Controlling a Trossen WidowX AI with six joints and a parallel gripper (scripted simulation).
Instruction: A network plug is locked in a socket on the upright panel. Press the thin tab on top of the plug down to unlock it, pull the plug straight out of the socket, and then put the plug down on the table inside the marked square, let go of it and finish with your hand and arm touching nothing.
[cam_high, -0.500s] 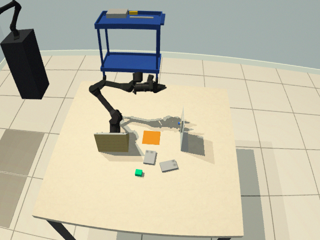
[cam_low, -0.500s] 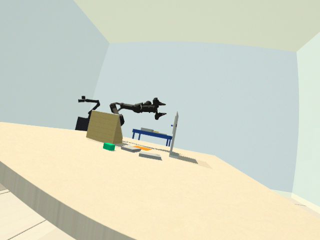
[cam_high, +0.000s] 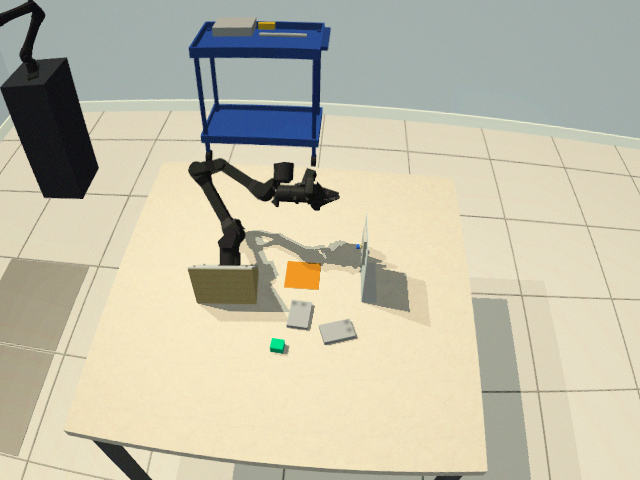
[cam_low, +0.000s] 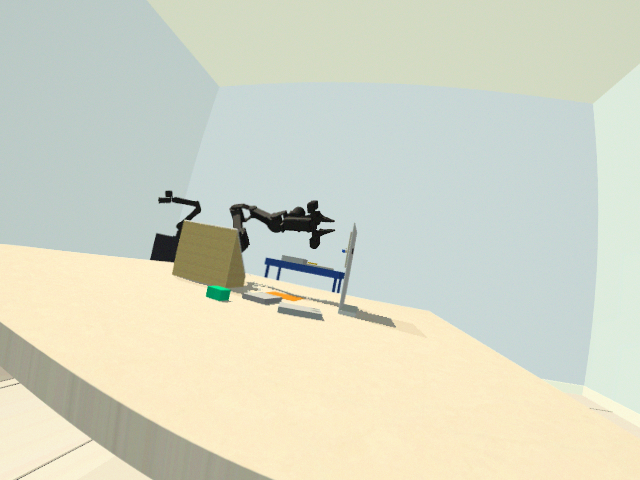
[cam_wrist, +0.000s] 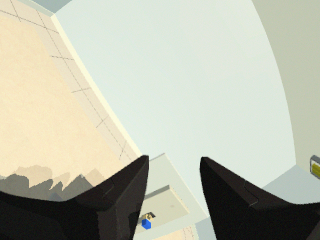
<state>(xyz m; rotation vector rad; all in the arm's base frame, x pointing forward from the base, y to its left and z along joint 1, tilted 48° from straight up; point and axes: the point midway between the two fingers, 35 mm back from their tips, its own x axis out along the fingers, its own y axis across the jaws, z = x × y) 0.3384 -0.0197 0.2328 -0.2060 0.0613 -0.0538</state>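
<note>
Now: the blue network plug 13 cm to the right of my gripper tip, 10 cm below it and 8 cm ahead of it. From my gripper tip the other things lie so: green cube (41 cm to the right, 28 cm below, 17 cm behind); upright grey panel (17 cm below, 13 cm to the right, 10 cm ahead); orange marked square (29 cm below, 11 cm to the right, 11 cm behind).
</note>
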